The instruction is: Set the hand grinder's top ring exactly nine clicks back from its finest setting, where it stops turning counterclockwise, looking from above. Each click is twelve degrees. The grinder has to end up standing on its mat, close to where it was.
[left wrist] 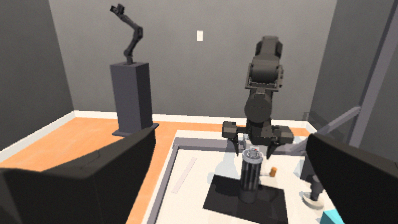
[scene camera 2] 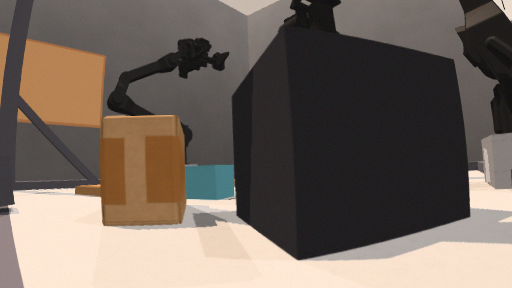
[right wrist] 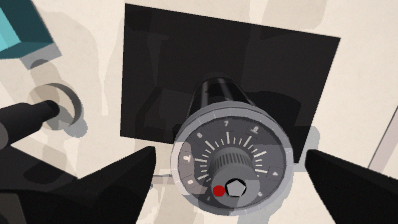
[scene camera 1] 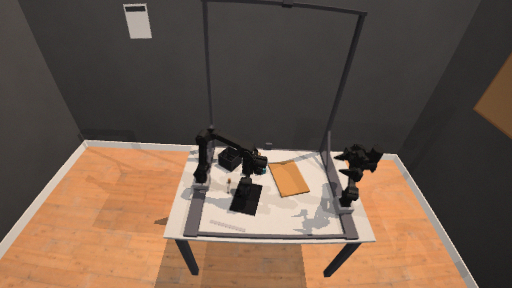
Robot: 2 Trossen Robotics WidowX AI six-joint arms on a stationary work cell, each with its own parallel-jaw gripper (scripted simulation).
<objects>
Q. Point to an orange board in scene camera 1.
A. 289,181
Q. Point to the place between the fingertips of my right gripper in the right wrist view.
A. At 229,155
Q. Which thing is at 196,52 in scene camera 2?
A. My left gripper.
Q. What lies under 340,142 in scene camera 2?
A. A black box.
</objects>
